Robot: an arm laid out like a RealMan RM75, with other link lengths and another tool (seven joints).
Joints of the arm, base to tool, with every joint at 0 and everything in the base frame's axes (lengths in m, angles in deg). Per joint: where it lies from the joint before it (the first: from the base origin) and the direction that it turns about. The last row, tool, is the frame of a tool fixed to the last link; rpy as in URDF.
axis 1: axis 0 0 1 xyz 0 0 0.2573
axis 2: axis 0 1 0 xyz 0 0 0
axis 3: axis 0 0 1 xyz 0 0 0.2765
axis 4: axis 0 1 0 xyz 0 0 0
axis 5: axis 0 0 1 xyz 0 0 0.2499
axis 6: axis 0 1 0 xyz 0 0 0
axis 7: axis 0 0 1 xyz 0 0 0.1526
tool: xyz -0.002 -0.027 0.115 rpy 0 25.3 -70.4
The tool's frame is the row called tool.
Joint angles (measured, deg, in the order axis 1, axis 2, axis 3, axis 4, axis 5, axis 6, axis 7), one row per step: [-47.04, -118.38, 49.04, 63.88, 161.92, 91.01, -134.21]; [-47.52, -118.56, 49.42, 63.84, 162.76, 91.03, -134.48]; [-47.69, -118.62, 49.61, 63.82, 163.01, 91.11, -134.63]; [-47.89, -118.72, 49.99, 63.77, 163.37, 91.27, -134.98]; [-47.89, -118.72, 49.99, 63.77, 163.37, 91.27, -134.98]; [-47.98, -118.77, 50.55, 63.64, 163.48, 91.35, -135.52]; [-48.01, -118.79, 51.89, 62.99, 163.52, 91.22, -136.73]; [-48.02, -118.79, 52.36, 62.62, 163.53, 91.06, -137.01]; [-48.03, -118.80, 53.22, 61.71, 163.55, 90.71, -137.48]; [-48.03, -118.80, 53.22, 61.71, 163.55, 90.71, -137.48]
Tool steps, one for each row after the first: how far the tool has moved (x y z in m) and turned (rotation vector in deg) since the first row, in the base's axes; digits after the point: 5 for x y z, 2 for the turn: [0.00163, 0.00085, -0.00082, -0.25, 0.84, -0.14]; [0.00240, 0.00082, -0.00142, -0.41, 1.11, -0.15]; [0.00314, 0.00014, -0.00276, -0.71, 1.51, -0.02]; [0.00314, 0.00014, -0.00276, -0.71, 1.51, -0.02]; [0.00365, -0.00085, -0.00475, -0.99, 1.78, 0.23]; [0.00268, -0.00338, -0.00999, -1.59, 2.28, 0.97]; [0.00189, -0.00419, -0.01219, -1.86, 2.49, 1.15]; [-0.00047, -0.00632, -0.01716, -2.49, 2.86, 1.59]; [-0.00047, -0.00632, -0.01716, -2.49, 2.86, 1.59]
